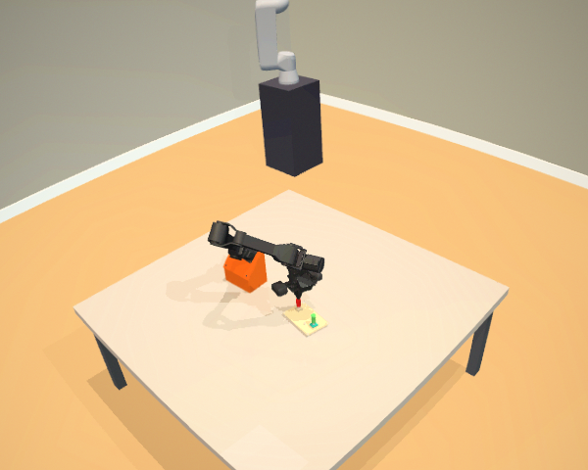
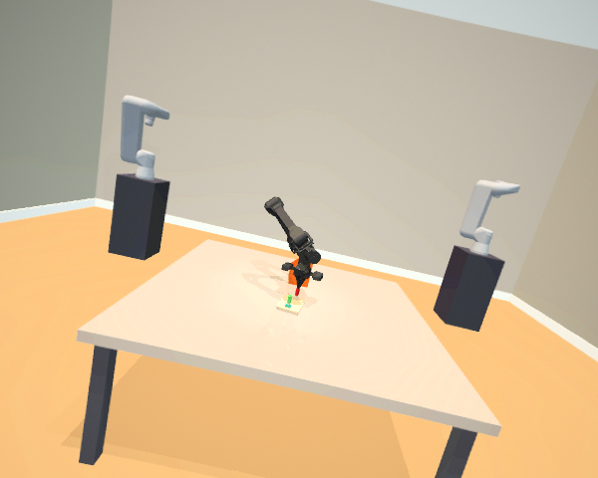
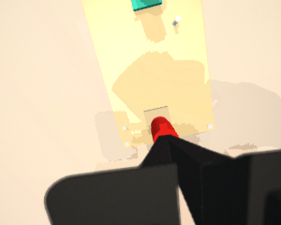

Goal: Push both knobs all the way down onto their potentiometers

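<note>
The red knob lies 1 cm below my gripper tip. From my gripper tip the other things lie so: green knob: 11 cm ahead, 3 cm to the right, 1 cm below.
</note>
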